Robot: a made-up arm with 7 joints. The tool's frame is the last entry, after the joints.
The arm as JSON. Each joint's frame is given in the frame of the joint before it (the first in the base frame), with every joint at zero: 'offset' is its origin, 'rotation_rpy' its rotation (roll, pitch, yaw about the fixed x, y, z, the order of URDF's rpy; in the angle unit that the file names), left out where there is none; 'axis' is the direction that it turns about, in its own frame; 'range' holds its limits. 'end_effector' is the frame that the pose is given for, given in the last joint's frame.
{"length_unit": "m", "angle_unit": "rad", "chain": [
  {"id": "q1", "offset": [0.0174, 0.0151, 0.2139], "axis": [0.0, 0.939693, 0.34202], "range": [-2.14, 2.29]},
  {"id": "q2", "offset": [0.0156, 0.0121, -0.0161], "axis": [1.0, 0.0, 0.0], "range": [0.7, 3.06]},
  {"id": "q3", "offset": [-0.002, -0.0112, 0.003], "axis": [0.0, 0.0, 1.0], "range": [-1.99, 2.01]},
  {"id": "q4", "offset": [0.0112, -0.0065, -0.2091], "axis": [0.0, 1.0, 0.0], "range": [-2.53, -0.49]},
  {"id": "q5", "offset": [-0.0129, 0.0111, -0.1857], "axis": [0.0, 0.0, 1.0], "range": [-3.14, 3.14]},
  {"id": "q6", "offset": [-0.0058, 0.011, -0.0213], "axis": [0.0, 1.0, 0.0], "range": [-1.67, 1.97]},
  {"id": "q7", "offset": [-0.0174, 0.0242, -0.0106], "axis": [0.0, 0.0, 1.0], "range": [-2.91, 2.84]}
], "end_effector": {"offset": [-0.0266, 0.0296, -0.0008], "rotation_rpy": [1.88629, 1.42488, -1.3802]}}
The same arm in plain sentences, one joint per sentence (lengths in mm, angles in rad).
The arm has seven revolute joints in a row. What follows holds with every joint at zero, and every direction is one of the base frame's.
The first joint sits 17.4 mm along +x and 15.1 mm along +y and 213.9 mm along +z from the base frame's origin and rotates about the direction (0, 0.9397, 0.342), from -2.14 to 2.29 rad.
The second joint sits 15.6 mm along +x and 12.1 mm along +y and 16.1 mm along -z from the first joint and rotates about +x, from 0.7 to 3.06 rad.
The third joint sits 2 mm along -x and 11.2 mm along -y and 3 mm along +z from the second joint and rotates about +z, from -1.99 to 2.01 rad.
The fourth joint sits 11.2 mm along +x and 6.5 mm along -y and 209.1 mm along -z from the third joint and rotates about +y, from -2.53 to -0.49 rad.
The fifth joint sits 12.9 mm along -x and 11.1 mm along +y and 185.7 mm along -z from the fourth joint and rotates about +z, from -3.14 to 3.14 rad.
The sixth joint sits 5.8 mm along -x and 11 mm along +y and 21.3 mm along -z from the fifth joint and rotates about +y, from -1.67 to 1.97 rad.
The seventh joint sits 17.4 mm along -x and 24.2 mm along +y and 10.6 mm along -z from the sixth joint and rotates about +z, from -2.91 to 2.84 rad.
The tool frame, which is the frame that the pose is given for, sits 26.6 mm along -x and 29.6 mm along +y and 0.8 mm along -z from the seventh joint; its axes are the base frame's turned by roll 1.8863, pitch 1.4249 and yaw -1.3802 rad (as in URDF: about the fixed x, then y, then z).

